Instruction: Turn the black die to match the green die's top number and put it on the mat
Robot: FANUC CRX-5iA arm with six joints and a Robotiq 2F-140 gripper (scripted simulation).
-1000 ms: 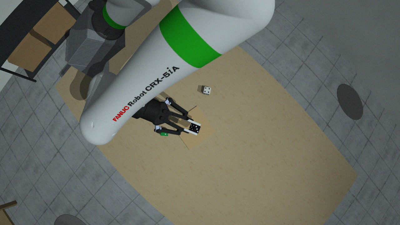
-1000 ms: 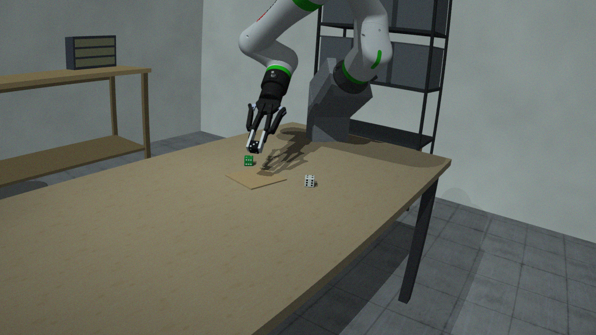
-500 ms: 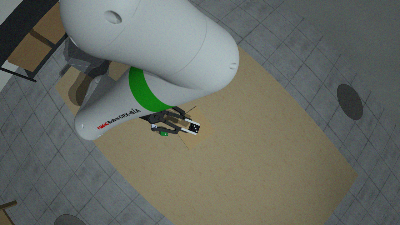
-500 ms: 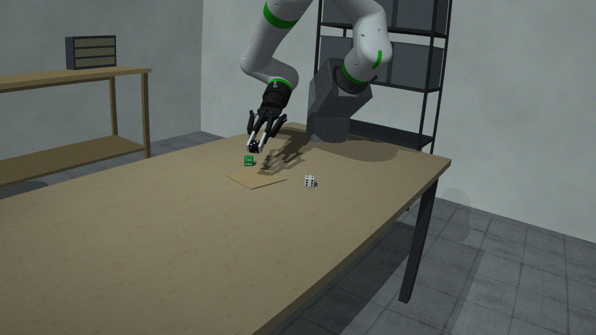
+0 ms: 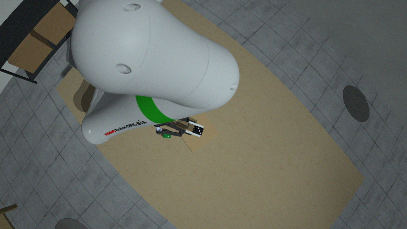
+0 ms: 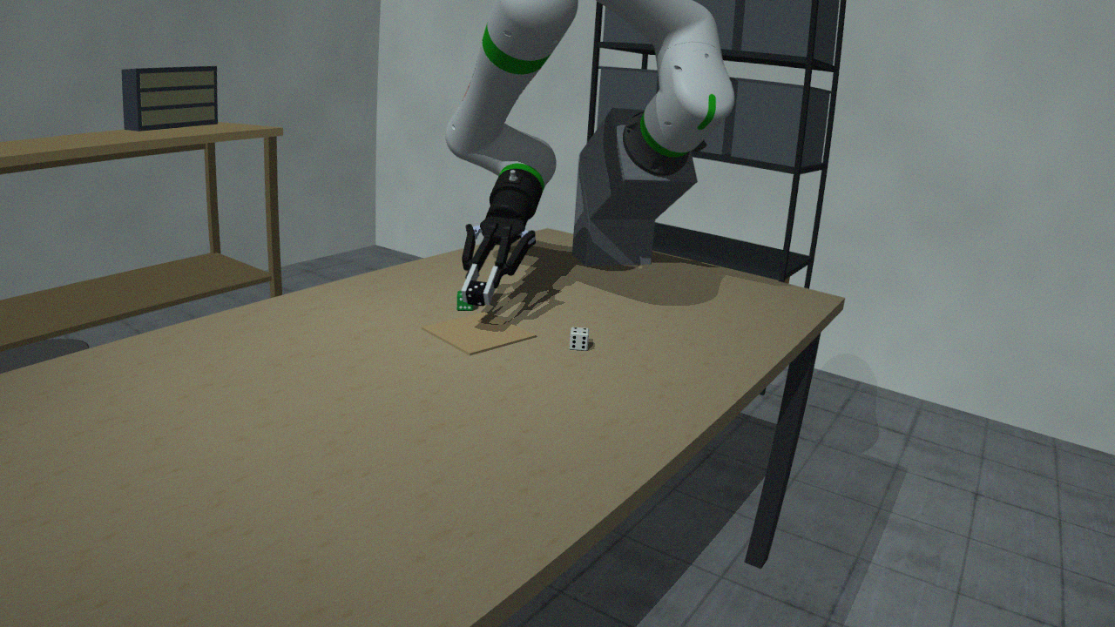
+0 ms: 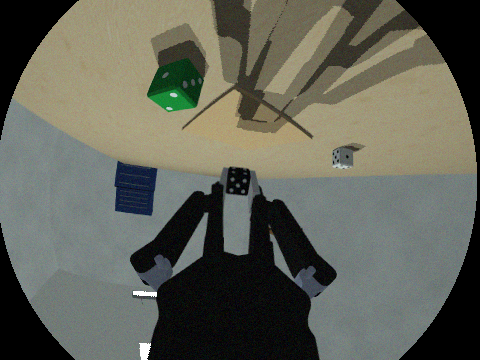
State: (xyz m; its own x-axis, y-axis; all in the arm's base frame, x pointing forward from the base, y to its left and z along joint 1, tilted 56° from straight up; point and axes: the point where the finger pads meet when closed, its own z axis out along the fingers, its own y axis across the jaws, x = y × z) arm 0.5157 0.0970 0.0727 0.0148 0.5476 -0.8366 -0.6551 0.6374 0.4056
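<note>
Now: the tan mat 80 mm below my hand, 10 mm to the left of it and 10 mm ahead of it. The rest, counted from my hand: white die 130 mm to the left, 110 mm behind, 70 mm below; then black die 10 mm to the left, 10 mm below, 10 mm ahead; then green die 110 mm to the right, 70 mm below, 30 mm behind.
</note>
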